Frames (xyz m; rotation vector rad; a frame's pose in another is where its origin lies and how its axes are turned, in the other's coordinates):
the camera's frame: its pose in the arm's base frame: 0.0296 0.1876 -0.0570 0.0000 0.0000 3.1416
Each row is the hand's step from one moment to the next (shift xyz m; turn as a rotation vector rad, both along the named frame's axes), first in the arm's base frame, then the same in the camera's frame.
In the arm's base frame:
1: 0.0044 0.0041 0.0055 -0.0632 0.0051 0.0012
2: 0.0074 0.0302 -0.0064 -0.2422 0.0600 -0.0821
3: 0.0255 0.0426 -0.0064 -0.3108 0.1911 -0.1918
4: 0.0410 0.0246 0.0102 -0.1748 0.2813 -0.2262
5: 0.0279 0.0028 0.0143 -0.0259 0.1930 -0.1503
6: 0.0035 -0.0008 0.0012 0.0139 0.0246 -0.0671
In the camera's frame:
1: -0.0044 -0.0041 0.0055 0.0632 -0.0051 0.0012
2: -0.0074 -0.0302 -0.0064 0.2422 -0.0600 -0.0821
3: -0.0255 -0.0426 -0.0064 0.3108 -0.1911 -0.1918
4: -0.0410 -0.0246 0.0102 0.1748 -0.2813 -0.2262
5: -0.0279 -0.0028 0.0143 0.0259 -0.1930 -0.1503
6: -0.0035 0.0008 0.0012 -0.0139 -0.0246 -0.0671

